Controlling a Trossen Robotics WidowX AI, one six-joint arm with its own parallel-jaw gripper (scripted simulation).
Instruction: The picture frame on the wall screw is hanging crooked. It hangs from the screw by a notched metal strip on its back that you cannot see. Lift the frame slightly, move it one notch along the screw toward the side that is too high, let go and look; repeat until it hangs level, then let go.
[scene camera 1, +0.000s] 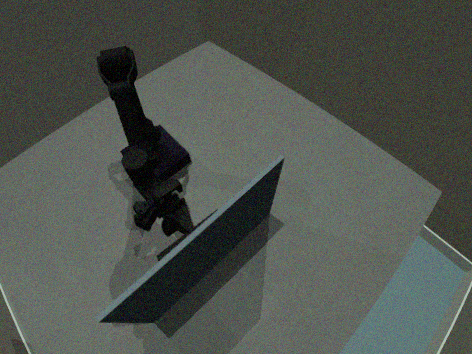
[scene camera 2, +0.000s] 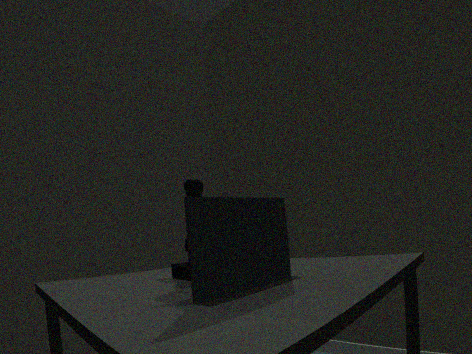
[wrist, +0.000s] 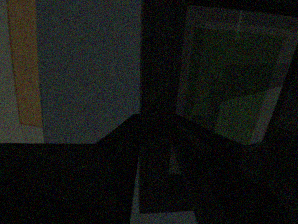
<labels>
My gripper shows in scene camera 1 and in the wrist view; in scene camera 2 it is hidden by a blue-grey wall panel. The same spot on my gripper: (scene camera 1: 175, 214) is (wrist: 124, 185).
</labels>
